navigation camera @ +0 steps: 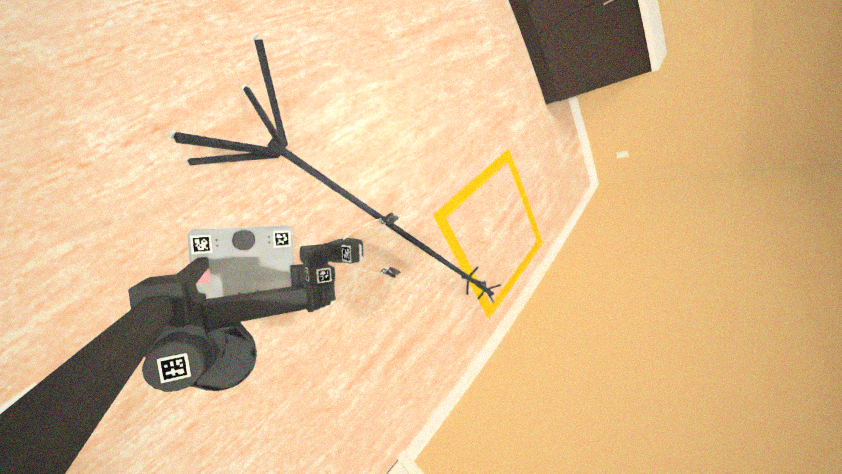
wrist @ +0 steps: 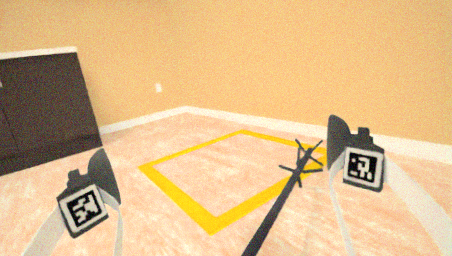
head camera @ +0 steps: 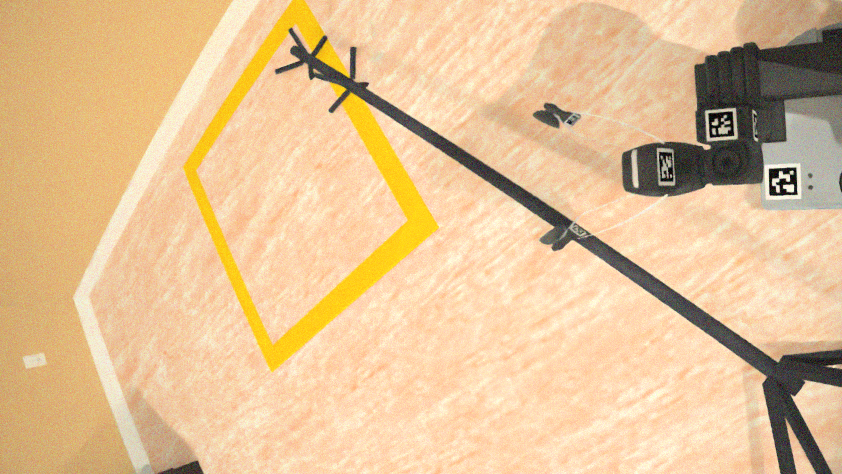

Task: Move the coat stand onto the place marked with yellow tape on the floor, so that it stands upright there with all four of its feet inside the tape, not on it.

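Pixels of known places: gripper, between the fingertips: [navigation camera: 399, 244] [wrist: 220, 151] [head camera: 538, 177]; robot's base, origin of its link: [navigation camera: 243, 239].
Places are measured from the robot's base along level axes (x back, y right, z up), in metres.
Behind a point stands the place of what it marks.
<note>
The black coat stand [head camera: 471, 167] @(x 0.067, y 0.783, z 0.150 m) [navigation camera: 329, 181] @(x -0.220, y 0.317, z 0.185 m) [wrist: 272, 215] @(x 0.139, y 0.875, z 0.141 m) lies down, its pole slanting across the floor. Its hooked top reaches over the near side and one corner of the yellow tape square [head camera: 353, 285] @(x -0.249, y 1.332, z 0.001 m) [navigation camera: 471, 189] @(x -0.249, y 1.343, z 0.001 m) [wrist: 180, 195] @(x -0.234, y 1.323, z 0.001 m). Its four legs spread from the hub [head camera: 786, 376] @(x -0.327, y 0.119, z 0.212 m) [navigation camera: 277, 147] @(x -0.334, y 0.124, z 0.198 m) at the other end, well outside the tape. My gripper [head camera: 555, 175] @(x 0.021, y 0.411, z 0.556 m) [navigation camera: 389, 244] @(x 0.021, y 0.411, z 0.556 m) [wrist: 220, 151] @(x 0.021, y 0.411, z 0.556 m) is wide open and holds nothing. In the head view one finger overlaps the middle of the pole and the other is apart from it; whether that finger touches the pole is unclear.
A dark cabinet [navigation camera: 589, 52] @(x -1.336, y 2.231, z 0.496 m) [wrist: 45, 110] @(x -1.381, y 2.203, z 0.440 m) stands against the wall, beyond the tape's left side in the wrist view. Walls [navigation camera: 707, 264] @(x 0.295, y 2.457, z 1.171 m) [wrist: 225, 60] @(x 0.155, y 2.670, z 0.616 m) with a white baseboard [head camera: 149, 170] @(x 0.209, y 2.563, z 0.033 m) meet in a corner behind the tape. My base [head camera: 813, 141] @(x 0.068, y 0.077, z 0.160 m) [navigation camera: 218, 276] @(x 0.117, y -0.089, z 0.160 m) is beside the stand's leg end.
</note>
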